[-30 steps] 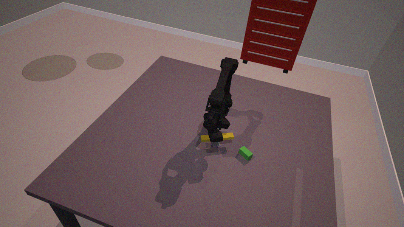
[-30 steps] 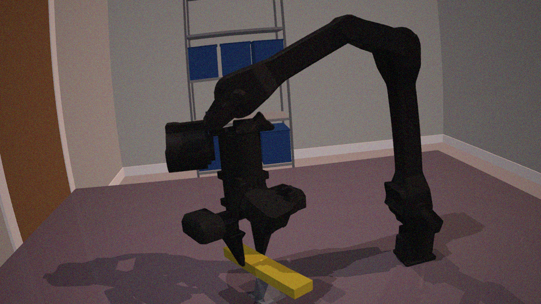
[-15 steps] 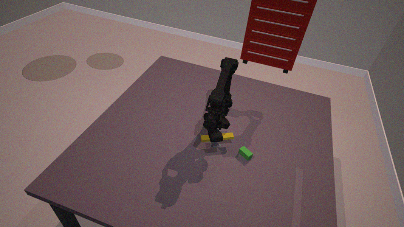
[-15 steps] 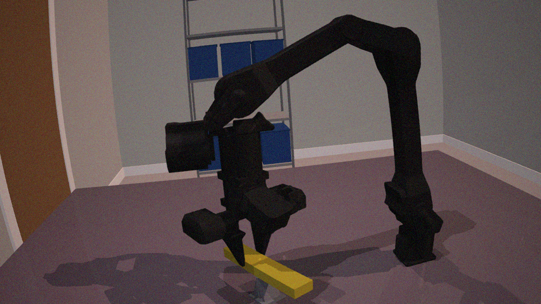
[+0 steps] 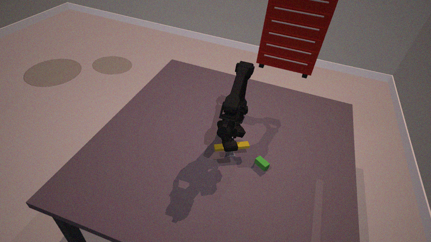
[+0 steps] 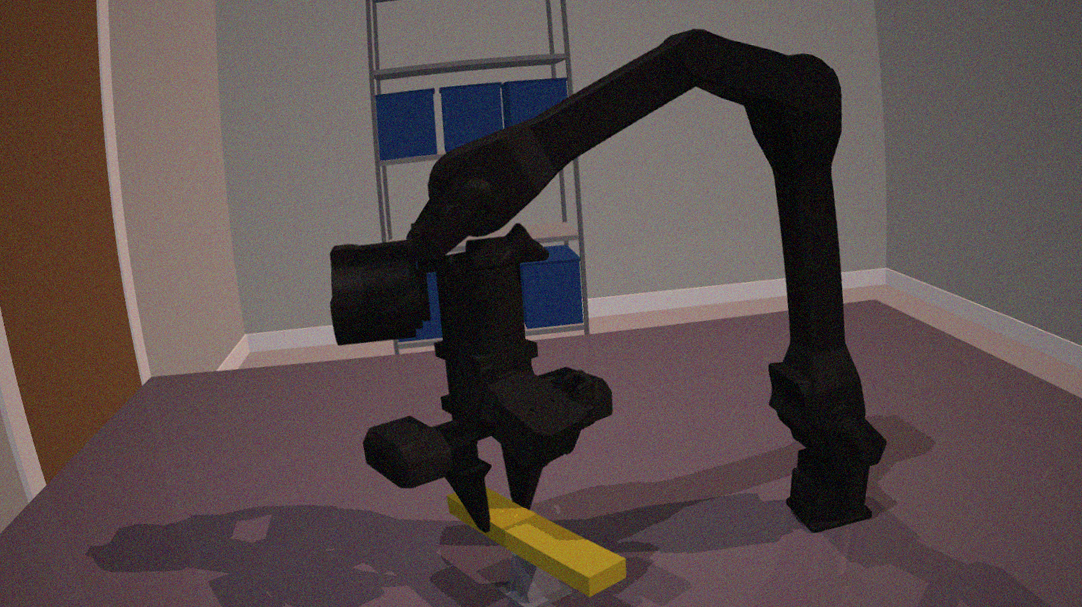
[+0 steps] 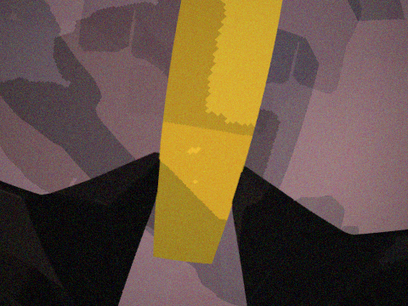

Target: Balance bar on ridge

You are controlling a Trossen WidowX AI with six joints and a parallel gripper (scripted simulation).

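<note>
Right now the yellow bar is 20 mm behind my gripper tip and 30 mm to the left of it. Also, from my gripper tip: green block 190 mm to the left, 40 mm below.
</note>
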